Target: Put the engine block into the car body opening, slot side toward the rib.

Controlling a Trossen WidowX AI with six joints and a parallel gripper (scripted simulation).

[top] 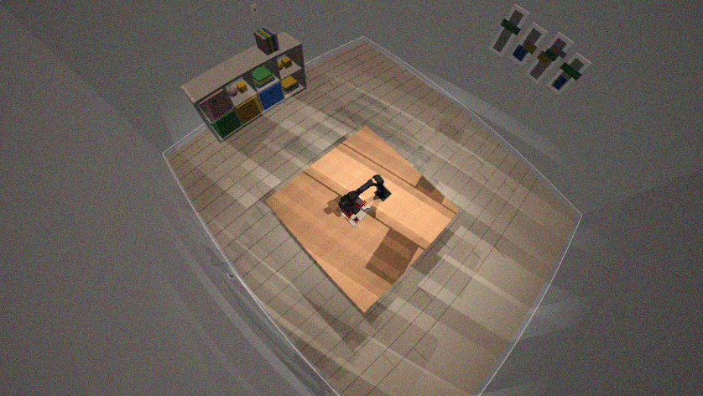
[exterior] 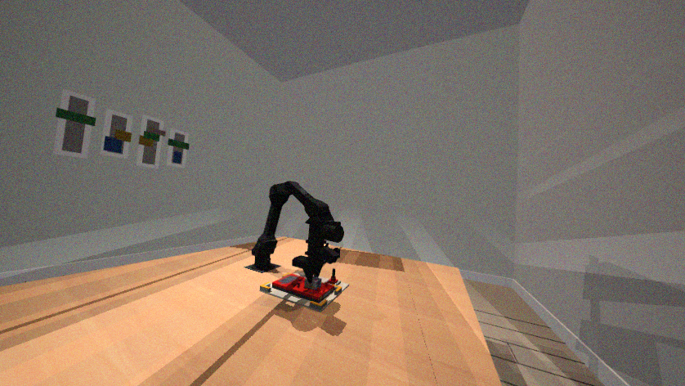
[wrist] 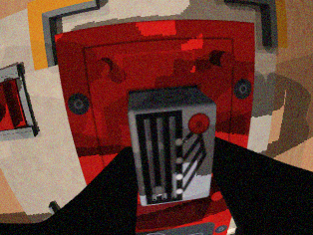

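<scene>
Now: the engine block 10 mm below my gripper tip.
</scene>
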